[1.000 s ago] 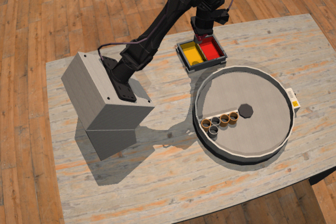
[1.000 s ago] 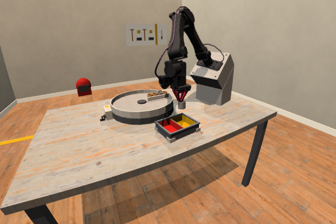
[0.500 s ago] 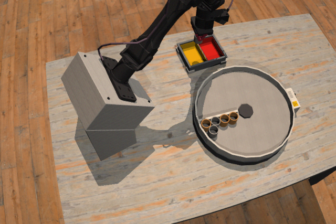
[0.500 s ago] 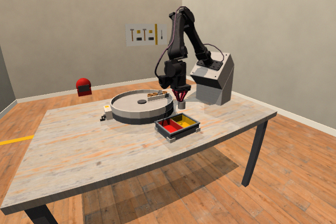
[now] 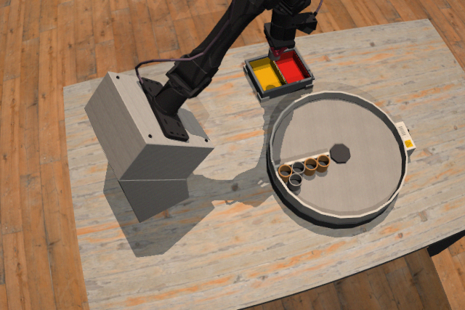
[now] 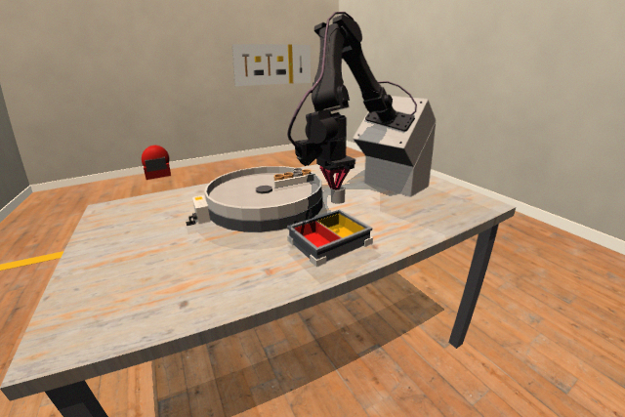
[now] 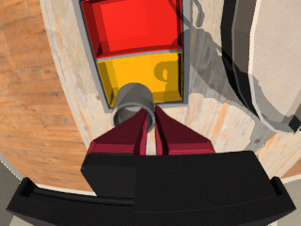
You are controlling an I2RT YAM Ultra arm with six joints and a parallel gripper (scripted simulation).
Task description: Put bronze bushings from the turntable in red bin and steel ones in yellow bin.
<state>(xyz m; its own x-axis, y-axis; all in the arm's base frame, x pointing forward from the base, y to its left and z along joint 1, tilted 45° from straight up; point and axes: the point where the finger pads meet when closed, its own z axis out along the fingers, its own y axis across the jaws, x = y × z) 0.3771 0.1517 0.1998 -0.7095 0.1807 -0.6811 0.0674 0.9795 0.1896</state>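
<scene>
My gripper is now 3 cm short of the two-part bin tray, 2 cm to the right of it and 13 cm above it. Round my hand: red bin 7 cm ahead, 2 cm to the left, 14 cm below; then turntable 7 cm ahead, 34 cm to the right, 10 cm below; then yellow bin 1 cm behind, 2 cm to the left, 14 cm below.
</scene>
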